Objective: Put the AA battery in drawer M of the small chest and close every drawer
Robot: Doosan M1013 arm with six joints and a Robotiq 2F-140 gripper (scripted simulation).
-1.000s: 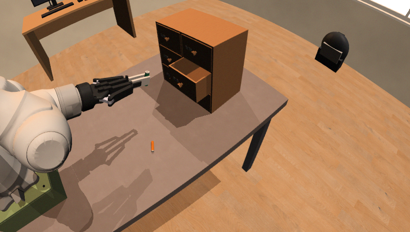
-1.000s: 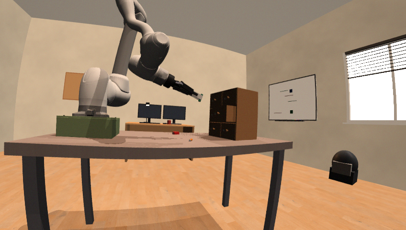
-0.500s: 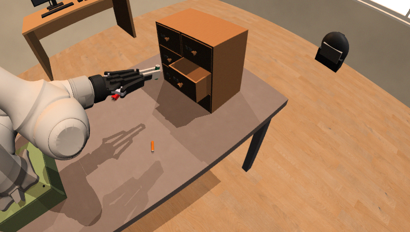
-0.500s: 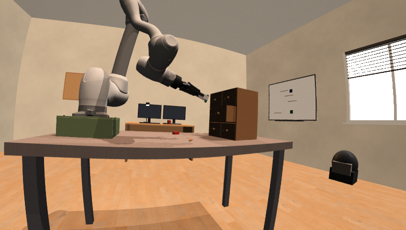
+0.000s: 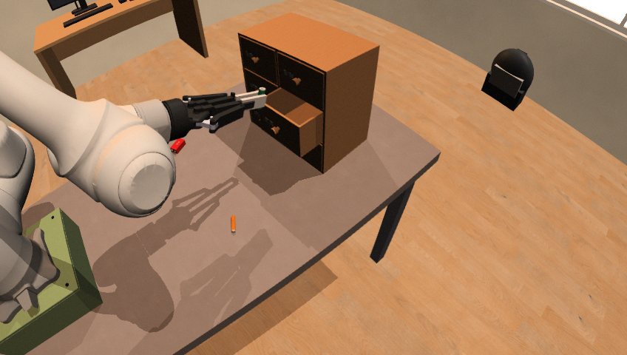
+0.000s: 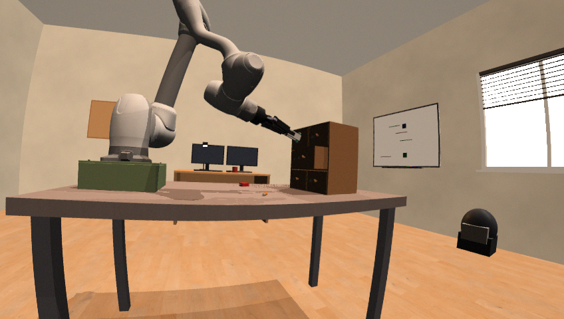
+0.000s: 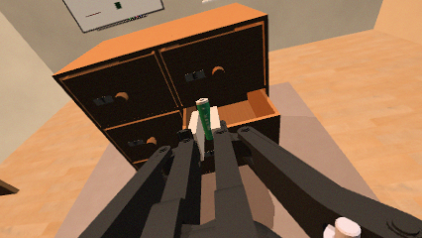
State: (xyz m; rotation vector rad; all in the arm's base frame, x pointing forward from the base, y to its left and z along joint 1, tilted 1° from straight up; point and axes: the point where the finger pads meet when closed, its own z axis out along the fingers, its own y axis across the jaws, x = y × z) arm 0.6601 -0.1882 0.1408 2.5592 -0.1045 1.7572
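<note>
Right now my hand is 13 cm short of the drawer, 12 cm above it and 4 cm to the left of it. The rest, counted from my hand: orange AA battery 25 cm below, 15 cm behind, 5 cm to the right; then red block battery 29 cm to the left, 24 cm below, 10 cm behind; then green AA battery 3 cm ahead, 1 cm below.
</note>
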